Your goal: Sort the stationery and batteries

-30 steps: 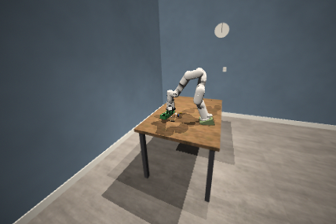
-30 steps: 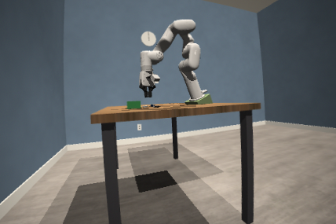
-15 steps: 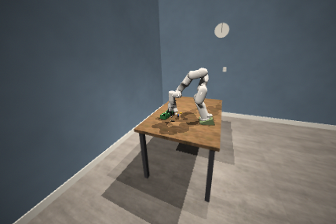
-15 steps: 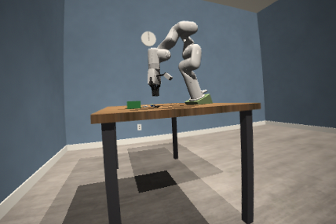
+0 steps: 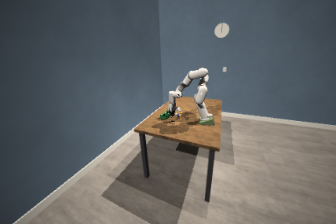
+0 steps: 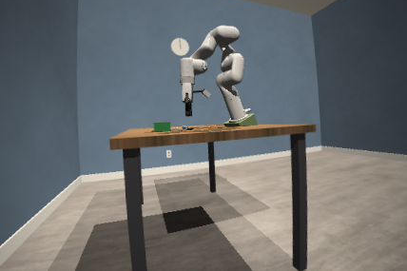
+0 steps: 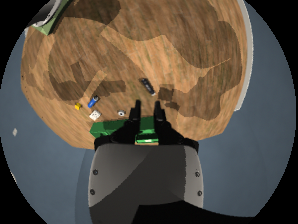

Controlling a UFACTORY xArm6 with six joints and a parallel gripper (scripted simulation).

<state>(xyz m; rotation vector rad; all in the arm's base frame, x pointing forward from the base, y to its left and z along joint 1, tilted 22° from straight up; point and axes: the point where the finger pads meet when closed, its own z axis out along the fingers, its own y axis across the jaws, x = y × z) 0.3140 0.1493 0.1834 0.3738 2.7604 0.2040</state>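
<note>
Now: hand 9 cm above the dark cylinder. From my hand the other things lie so: blue battery (17 cm to the right, 9 cm below, 1 cm ahead); then white ring (9 cm to the right, 9 cm below, 7 cm ahead); then bin (14 cm ahead, 12 cm to the right, 7 cm below).
</note>
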